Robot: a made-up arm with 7 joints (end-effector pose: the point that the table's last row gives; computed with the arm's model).
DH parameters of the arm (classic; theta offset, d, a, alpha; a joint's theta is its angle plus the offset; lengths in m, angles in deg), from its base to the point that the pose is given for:
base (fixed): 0 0.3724 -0.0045 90
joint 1: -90 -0.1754 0.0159 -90
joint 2: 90 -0.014 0.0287 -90
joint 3: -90 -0.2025 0.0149 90
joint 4: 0 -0.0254 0.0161 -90
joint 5: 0 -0.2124 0.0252 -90
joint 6: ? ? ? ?
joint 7: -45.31 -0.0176 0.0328 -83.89
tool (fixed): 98.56 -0.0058 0 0
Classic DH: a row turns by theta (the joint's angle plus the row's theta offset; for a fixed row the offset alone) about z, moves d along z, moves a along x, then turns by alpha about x.
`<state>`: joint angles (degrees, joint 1 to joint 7).
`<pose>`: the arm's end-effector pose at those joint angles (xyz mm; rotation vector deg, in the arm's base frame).
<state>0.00 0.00 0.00 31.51 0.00 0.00 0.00</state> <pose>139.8 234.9 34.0 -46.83 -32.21 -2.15</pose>
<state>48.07 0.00 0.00 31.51 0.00 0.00 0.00</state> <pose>343.7 234.9 253.6 -44.89 -77.35 -22.54</pose>
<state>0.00 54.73 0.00 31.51 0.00 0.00 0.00</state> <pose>139.8 473.1 218.9 6.50 -26.85 -16.25</pose>
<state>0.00 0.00 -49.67 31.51 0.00 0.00 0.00</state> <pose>107.4 103.4 34.0 -57.86 -9.88 -47.56</pose>
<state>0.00 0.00 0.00 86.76 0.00 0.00 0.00</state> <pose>176.7 234.9 203.4 -44.06 -84.04 -25.70</pose>
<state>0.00 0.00 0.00 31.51 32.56 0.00 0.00</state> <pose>131.5 257.4 28.9 -54.35 -43.81 28.66</pose>
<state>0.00 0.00 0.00 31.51 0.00 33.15 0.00</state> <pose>161.8 234.9 29.1 -44.86 -0.90 11.14</pose>
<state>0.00 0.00 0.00 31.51 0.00 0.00 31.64</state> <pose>133.7 248.9 43.8 -77.57 -26.00 -10.00</pose>
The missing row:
joint 6: -90 0.0328 0.0162 90
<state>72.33 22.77 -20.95 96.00 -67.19 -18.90 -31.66</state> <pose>215.4 187.7 480.7 -94.33 120.73 82.07</pose>
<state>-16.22 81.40 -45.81 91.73 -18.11 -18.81 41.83</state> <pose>97.3 312.0 233.6 -53.00 44.54 -99.76</pose>
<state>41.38 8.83 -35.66 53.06 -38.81 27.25 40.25</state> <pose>291.5 126.5 271.7 -25.24 -11.07 -72.44</pose>
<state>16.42 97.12 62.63 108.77 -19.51 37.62 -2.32</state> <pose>0.6 219.9 563.1 102.91 -92.48 -23.98</pose>
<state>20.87 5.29 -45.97 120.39 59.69 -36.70 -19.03</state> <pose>154.2 132.1 318.5 -131.69 -119.88 0.51</pose>
